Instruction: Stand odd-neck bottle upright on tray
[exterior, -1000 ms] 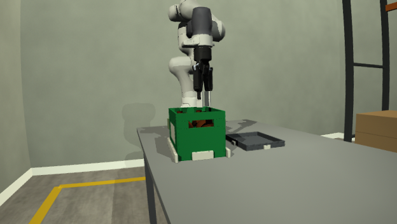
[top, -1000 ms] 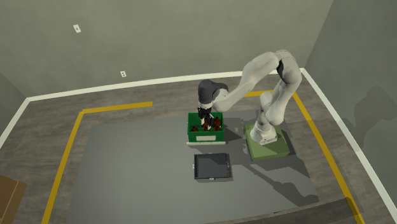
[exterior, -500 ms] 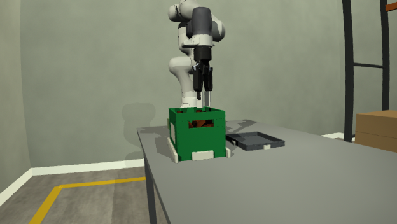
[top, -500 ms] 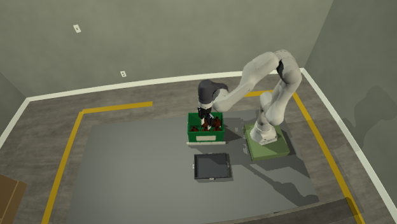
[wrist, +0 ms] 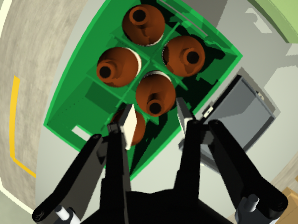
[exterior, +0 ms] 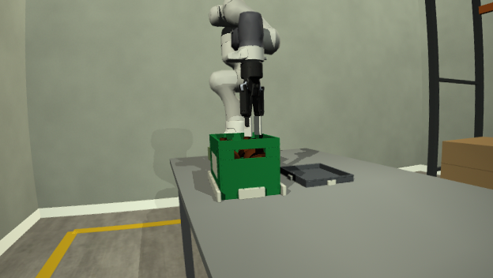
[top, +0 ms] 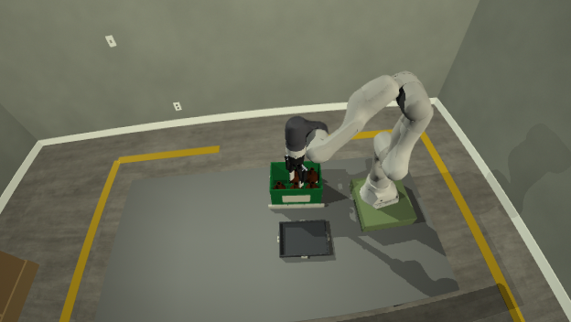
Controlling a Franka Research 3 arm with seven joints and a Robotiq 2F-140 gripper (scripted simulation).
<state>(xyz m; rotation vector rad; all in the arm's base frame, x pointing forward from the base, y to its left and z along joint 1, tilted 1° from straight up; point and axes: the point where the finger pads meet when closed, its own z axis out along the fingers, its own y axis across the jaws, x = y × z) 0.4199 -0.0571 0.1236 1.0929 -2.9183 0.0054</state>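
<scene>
Now: the green crate 120 mm below my hand and 50 mm to the right of it. Also, from my hand: dark grey tray 250 mm to the left, 190 mm below, 10 mm behind.
</scene>
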